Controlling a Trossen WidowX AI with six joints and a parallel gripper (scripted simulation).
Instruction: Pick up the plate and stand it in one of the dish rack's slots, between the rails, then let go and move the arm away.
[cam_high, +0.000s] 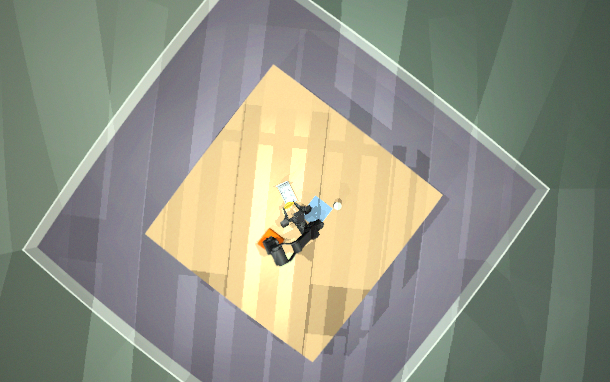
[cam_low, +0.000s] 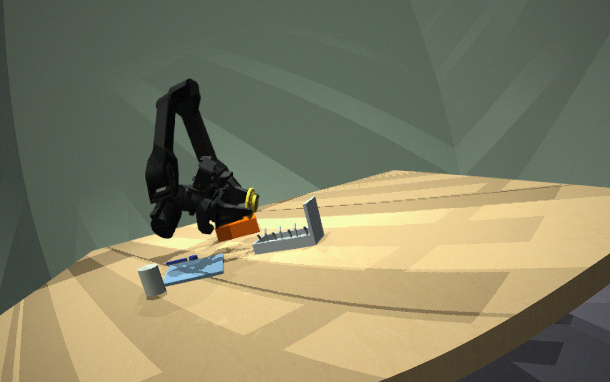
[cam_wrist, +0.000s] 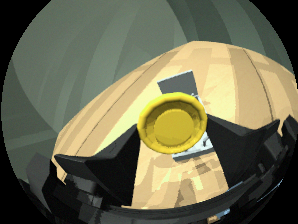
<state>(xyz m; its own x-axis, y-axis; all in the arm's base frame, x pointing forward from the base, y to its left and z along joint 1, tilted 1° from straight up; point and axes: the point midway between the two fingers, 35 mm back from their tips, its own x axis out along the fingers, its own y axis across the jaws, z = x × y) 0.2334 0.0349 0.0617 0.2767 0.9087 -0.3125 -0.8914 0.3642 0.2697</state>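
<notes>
The grey dish rack is 7 cm below my gripper tip, 4 cm to the left of it and 4 cm ahead of it. Round my gripper tip: light blue mat (16 cm to the right, 9 cm below, 6 cm ahead); yellow plate (1 cm to the right); blue utensil (19 cm to the right, 9 cm below, 5 cm behind).
</notes>
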